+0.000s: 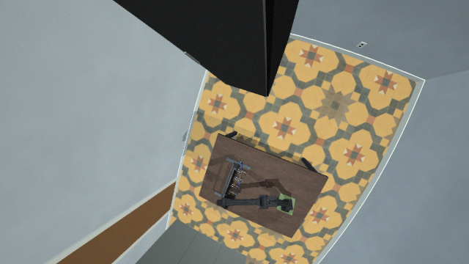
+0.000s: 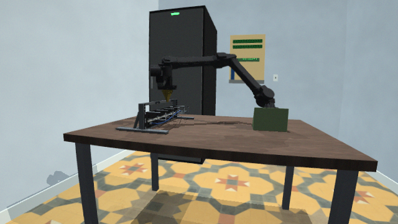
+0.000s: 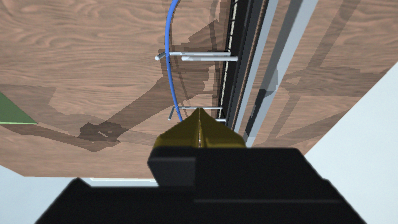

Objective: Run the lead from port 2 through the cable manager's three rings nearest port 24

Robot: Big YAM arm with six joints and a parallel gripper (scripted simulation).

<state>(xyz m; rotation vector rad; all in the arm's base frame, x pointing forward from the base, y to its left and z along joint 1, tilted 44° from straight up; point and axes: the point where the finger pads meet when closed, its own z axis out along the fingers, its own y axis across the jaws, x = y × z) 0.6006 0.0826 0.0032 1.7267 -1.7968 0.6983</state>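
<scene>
Now: the rack 60 mm ahead of my hand, 50 mm to the right of it and 80 mm below it.
</scene>
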